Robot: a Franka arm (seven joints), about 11 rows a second.
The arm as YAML. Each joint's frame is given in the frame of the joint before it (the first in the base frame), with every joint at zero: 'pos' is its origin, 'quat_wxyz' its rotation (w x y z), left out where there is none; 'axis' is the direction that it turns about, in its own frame. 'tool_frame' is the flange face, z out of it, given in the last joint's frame.
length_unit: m
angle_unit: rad
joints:
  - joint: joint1
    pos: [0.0, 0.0, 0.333]
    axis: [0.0, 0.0, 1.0]
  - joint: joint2
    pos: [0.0, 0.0, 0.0]
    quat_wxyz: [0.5, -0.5, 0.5, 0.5]
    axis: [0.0, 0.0, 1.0]
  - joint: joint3
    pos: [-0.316, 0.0, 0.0]
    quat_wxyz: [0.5, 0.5, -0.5, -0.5]
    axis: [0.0, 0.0, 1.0]
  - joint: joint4
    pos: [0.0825, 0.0, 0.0]
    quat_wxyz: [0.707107, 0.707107, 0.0, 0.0]
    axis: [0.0, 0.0, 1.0]
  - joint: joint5
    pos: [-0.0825, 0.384, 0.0]
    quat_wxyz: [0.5, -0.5, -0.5, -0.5]
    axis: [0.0, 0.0, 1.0]
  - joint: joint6
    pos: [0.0, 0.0, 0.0]
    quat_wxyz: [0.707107, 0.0, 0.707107, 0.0]
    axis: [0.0, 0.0, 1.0]
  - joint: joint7
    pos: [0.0, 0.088, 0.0]
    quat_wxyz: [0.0, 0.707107, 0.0, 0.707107]
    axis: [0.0, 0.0, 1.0]
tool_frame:
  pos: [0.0, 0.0, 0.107]
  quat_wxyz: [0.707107, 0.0, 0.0, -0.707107]
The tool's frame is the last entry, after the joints.
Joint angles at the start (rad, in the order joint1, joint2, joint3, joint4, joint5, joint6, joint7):
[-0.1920 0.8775 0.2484 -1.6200 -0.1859 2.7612 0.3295]
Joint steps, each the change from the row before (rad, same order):
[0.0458 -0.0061 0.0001 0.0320 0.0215 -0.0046 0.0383]
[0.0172 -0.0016 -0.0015 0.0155 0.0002 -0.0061 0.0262]
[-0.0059 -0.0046 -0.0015 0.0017 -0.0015 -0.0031 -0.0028]
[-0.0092 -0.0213 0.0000 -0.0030 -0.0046 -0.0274 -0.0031]
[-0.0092 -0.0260 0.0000 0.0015 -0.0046 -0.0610 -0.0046]
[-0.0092 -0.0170 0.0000 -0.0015 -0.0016 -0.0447 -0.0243]
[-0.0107 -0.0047 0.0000 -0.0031 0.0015 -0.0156 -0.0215]
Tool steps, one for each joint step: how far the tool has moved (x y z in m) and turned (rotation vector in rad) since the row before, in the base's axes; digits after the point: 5 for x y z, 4 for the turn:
[0.00955 0.02905 0.01686 0.0231 -0.0255 -0.0126]
[0.00377 0.01032 0.00676 0.0065 -0.0073 -0.0110]
[0.00139 -0.00531 0.00344 -0.0040 -0.0036 -0.0032]
[0.00075 -0.00678 0.01060 -0.0111 0.0078 -0.0004]
[-0.00010 -0.00738 0.01198 -0.0171 0.0319 0.0019]
[-0.00140 -0.00707 0.00629 -0.0165 0.0265 0.0179]
[-0.00126 -0.00770 0.00022 -0.0071 0.0123 0.0103]

